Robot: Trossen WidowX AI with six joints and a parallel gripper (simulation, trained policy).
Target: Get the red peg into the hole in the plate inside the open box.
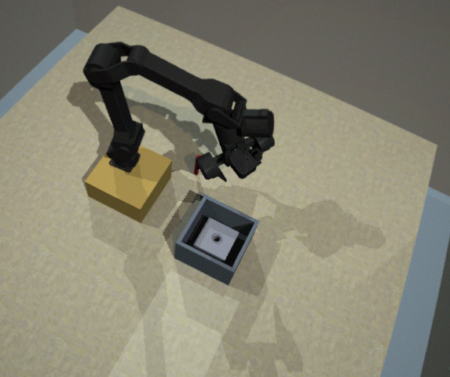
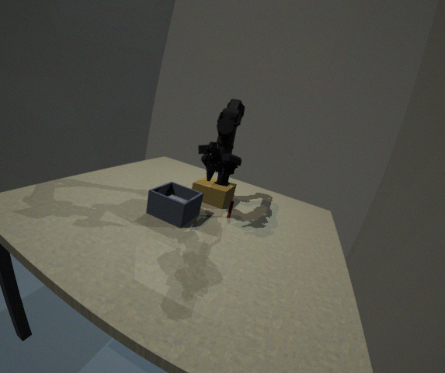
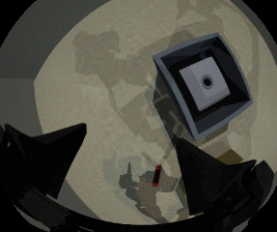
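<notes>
Right now the red peg is 14 cm below my gripper tip, 14 cm behind it and 6 cm to the left of it. The rest, counted from my gripper tip: dark blue box 15 cm below, 14 cm to the right, 1 cm ahead; then grey plate 14 cm to the right, 13 cm below, 1 cm ahead.
</notes>
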